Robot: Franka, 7 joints.
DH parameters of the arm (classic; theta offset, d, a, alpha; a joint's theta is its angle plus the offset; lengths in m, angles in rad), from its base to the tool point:
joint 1: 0 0.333 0 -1.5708
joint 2: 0 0 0 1.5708
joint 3: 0 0.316 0.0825 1.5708
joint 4: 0 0 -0.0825 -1.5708
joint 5: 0 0.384 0 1.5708
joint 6: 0 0 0.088 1.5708
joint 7: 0 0.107 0 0
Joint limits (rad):
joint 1: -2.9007..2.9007
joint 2: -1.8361..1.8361
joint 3: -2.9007..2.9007
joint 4: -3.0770..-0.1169
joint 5: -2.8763..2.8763
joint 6: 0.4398..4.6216
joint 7: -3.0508..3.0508
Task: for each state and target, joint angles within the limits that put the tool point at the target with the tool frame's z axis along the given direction. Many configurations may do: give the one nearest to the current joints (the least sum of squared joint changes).
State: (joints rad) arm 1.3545 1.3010 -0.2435 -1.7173 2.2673 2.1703 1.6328
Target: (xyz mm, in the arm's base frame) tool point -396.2 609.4 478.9 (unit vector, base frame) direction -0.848 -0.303 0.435
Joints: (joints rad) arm 1.8563 0.6058 0.2062 -1.3942 1.9186 1.5299 1.6328
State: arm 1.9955 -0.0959 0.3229 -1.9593 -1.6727 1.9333 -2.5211
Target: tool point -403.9 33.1 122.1 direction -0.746 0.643 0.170
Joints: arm 2.7899 0.5390 0.4190 -2.6476 -2.4548 1.2585 -2.5211
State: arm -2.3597 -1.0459 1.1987 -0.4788 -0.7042 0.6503 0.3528
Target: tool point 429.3 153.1 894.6 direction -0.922 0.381 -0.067
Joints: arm -2.7581 -1.0435 0.6272 -0.4979 -1.3534 0.8630 0.3528
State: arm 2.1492 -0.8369 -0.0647 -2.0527 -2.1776 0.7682 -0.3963
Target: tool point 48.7 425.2 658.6 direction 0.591 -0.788 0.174
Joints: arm 1.9942 -0.0282 -0.2347 -1.8104 -1.5396 0.4462 -0.3963
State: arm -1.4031 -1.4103 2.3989 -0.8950 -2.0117 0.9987 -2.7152
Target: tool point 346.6 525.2 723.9 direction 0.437 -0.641 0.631
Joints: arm -1.3925 -0.5115 2.2673 -1.2672 -1.8874 1.2924 -2.7152
